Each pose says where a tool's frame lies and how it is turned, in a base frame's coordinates. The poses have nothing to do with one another.
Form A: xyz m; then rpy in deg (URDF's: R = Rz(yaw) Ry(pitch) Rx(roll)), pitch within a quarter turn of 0, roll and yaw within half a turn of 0.
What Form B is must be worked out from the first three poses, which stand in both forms.
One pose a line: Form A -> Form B
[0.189 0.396 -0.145 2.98 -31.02 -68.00] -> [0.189 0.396 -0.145 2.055 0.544 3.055]
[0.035 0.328 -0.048 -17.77 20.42 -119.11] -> [0.035 0.328 -0.048 -1.336 0.468 -0.687]
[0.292 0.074 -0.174 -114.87 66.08 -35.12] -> [0.292 0.074 -0.174 1.359 1.742 -0.383]
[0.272 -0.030 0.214 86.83 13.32 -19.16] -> [0.272 -0.030 0.214 -1.892 1.517 1.338]
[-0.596 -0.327 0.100 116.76 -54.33 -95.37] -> [-0.596 -0.327 0.100 -2.847 1.836 2.572]
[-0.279 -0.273 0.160 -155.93 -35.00 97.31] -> [-0.279 -0.273 0.160 2.360 2.416 -2.614]
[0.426 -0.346 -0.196 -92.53 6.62 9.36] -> [0.426 -0.346 -0.196 1.739 1.615 -1.455]
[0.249 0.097 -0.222 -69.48 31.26 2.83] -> [0.249 0.097 -0.222 1.428 1.266 -0.996]
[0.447 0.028 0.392 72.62 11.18 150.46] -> [0.447 0.028 0.392 1.116 1.273 1.367]
